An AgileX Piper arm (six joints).
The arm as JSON. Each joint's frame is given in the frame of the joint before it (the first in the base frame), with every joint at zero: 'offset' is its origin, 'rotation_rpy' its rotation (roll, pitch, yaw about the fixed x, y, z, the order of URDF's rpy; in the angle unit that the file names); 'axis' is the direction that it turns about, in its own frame. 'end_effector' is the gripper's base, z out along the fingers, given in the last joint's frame.
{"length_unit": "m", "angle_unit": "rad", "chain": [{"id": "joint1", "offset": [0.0, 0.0, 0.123], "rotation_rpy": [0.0, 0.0, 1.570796], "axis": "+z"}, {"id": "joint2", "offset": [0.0, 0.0, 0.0], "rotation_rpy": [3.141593, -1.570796, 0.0], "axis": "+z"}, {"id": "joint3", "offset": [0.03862, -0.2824, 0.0], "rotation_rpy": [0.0, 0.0, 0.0], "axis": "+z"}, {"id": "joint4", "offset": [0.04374, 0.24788, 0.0], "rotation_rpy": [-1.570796, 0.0, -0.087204], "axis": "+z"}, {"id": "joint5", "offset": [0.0, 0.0, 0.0], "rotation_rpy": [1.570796, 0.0, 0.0], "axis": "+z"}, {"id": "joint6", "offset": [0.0, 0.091, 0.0], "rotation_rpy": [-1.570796, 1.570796, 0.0], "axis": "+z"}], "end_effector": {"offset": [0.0, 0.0, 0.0], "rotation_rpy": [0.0, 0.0, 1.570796]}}
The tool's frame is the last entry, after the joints.
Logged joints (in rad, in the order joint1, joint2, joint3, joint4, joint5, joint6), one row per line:
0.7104, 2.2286, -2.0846, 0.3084, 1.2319, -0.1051
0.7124, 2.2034, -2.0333, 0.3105, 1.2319, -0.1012
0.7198, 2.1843, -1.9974, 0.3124, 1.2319, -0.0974
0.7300, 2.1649, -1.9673, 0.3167, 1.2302, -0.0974
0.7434, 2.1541, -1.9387, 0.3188, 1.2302, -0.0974
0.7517, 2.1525, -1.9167, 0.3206, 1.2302, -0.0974
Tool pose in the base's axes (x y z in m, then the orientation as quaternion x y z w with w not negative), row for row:
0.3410, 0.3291, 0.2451, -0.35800, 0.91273, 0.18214, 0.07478
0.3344, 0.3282, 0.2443, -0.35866, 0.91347, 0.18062, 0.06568
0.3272, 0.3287, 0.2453, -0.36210, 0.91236, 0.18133, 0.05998
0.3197, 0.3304, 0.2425, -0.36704, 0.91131, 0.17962, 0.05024
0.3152, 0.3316, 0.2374, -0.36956, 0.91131, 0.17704, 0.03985
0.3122, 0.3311, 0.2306, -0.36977, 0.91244, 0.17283, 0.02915
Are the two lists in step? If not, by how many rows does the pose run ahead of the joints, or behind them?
The pose runs 1 row ahead of the joints: the pose in row i belongs to the joints in row i + 1.
